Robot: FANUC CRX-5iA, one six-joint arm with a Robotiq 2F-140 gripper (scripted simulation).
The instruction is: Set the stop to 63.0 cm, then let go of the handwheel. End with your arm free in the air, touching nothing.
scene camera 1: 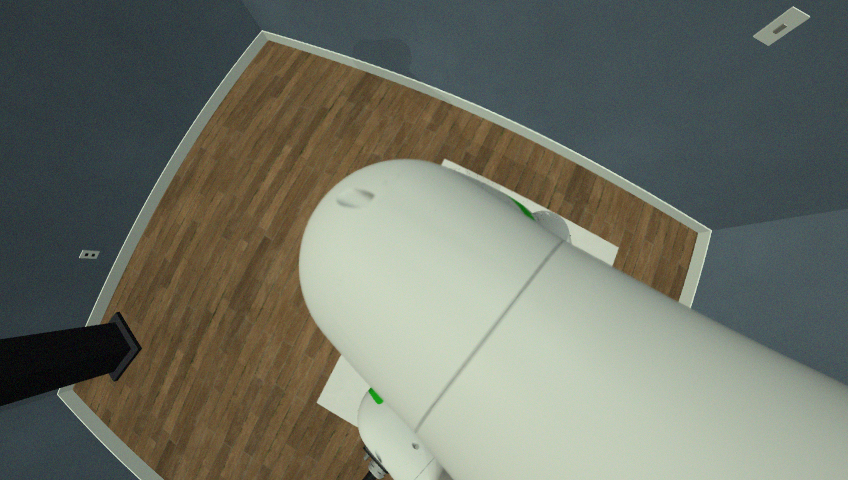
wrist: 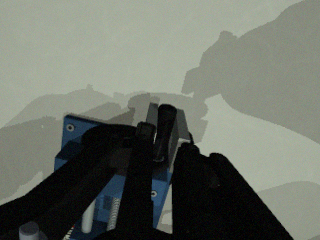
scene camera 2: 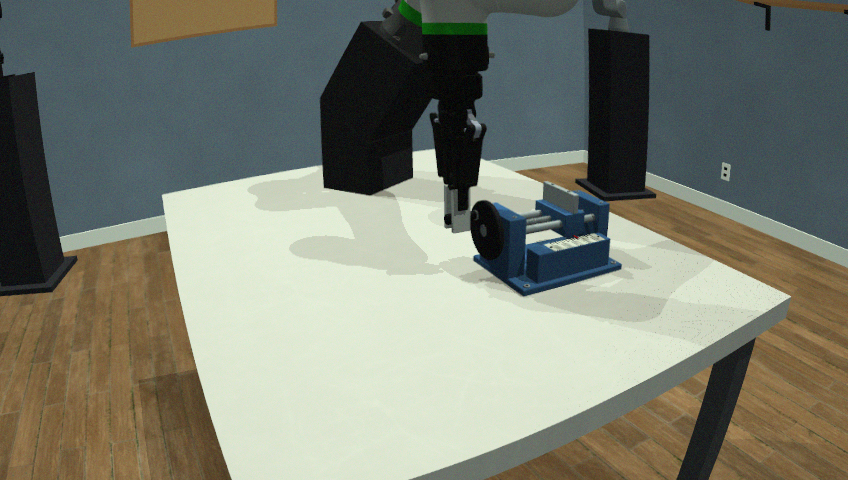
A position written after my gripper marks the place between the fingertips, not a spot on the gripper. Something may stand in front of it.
Note:
In view: my gripper (scene camera 2: 457,228) and a handwheel (scene camera 2: 487,231).
My gripper shows as well in the wrist view (wrist: 163,119). The handwheel also shows in the wrist view (wrist: 89,136).

